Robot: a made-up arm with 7 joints.
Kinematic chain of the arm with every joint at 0, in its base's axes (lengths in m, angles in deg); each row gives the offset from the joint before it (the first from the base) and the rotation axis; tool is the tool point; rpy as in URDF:
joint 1: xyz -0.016 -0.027 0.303 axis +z
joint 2: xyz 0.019 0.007 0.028 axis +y
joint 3: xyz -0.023 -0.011 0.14 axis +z
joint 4: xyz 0.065 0 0.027 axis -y
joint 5: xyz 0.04 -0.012 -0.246 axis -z
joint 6: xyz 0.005 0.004 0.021 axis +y
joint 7: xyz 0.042 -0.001 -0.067 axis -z
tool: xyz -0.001 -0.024 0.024 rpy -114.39 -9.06 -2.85
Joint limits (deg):
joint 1: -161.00..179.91
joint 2: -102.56..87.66
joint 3: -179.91..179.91
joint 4: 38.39..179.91
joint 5: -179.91..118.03
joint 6: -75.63..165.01
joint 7: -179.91..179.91
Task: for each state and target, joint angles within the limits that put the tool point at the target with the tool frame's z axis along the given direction. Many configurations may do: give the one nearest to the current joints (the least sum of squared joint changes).
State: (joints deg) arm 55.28 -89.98 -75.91 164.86 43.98 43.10 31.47
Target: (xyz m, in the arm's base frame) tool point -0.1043 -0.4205 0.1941 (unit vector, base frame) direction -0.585 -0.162 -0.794
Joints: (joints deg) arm 69.85 -102.56 -65.05 178.13 66.44 6.82 47.92
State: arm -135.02 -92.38 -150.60 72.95 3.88 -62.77 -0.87
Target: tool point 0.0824 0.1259 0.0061 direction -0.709 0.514 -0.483
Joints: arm -120.84 -92.54 -174.51 74.25 6.37 -57.17 -29.24
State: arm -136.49 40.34 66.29 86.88 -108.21 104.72 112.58
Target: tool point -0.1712 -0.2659 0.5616 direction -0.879 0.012 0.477
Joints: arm -158.10 7.88 51.13 105.40 -99.92 132.10 106.72
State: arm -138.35 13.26 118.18 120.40 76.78 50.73 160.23
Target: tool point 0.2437 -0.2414 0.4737 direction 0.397 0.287 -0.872
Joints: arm -134.16 17.79 101.26 67.57 91.87 52.89 153.94
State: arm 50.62 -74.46 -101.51 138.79 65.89 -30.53 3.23
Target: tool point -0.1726 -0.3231 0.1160 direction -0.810 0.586 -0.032
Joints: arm 44.82 -102.56 -110.87 152.69 73.39 -63.97 26.85
